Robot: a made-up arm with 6 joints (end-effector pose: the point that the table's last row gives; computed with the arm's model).
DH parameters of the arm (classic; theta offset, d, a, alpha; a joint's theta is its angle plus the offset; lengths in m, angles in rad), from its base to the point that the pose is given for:
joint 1: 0 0.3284 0 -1.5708
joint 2: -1.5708 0 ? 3.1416
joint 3: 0 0 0 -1.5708
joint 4: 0 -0.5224 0 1.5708
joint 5: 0 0.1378 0 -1.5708
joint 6: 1.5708 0 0 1.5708
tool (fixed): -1.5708 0 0 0
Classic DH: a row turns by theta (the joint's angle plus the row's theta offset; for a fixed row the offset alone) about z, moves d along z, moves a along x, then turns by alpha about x.
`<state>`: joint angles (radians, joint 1 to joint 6).
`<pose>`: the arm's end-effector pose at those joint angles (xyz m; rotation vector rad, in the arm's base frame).
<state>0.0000 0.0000 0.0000 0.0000 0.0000 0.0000</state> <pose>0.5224 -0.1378 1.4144 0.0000 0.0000 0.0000</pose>
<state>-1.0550 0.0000 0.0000 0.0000 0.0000 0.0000</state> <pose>0.1378 -0.5224 1.4144 0.0000 0.0000 -1.0550</pose>
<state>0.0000 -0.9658 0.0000 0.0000 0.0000 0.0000</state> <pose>-0.5961 -0.1378 1.3757 0.0000 -0.9658 0.0000</pose>
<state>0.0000 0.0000 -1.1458 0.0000 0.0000 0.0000</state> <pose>0.2154 -0.1378 0.9385 0.0000 1.1458 0.0000</pose>
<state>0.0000 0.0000 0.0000 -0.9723 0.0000 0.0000</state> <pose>0.5224 -0.0776 1.3006 0.9723 0.0000 0.0000</pose>
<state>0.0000 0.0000 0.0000 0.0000 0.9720 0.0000</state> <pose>0.5224 -0.1378 1.4144 0.0000 -0.9720 0.0000</pose>
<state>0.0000 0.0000 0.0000 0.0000 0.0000 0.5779</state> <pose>0.5224 -0.1378 1.4144 -0.5779 0.0000 0.0000</pose>
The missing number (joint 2, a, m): 1.086
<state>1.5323 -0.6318 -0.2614 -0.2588 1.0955 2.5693</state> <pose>0.1277 -0.1467 1.3610 -0.8643 -1.2777 -0.5458</pose>
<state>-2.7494 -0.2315 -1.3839 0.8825 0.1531 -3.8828</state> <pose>-0.0892 0.0578 0.9513 -0.6125 2.0217 0.3052</pose>
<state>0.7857 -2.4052 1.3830 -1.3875 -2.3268 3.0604</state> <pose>-0.8503 -0.8863 -0.6828 1.3433 0.7634 1.8115</pose>
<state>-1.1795 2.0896 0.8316 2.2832 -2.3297 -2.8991</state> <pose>0.5421 -1.0778 -0.6750 -0.9792 -0.6096 -2.0600</pose>
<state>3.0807 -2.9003 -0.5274 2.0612 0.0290 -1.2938</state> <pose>0.7142 -0.1086 -0.4503 2.2096 -0.4653 0.8760</pose>
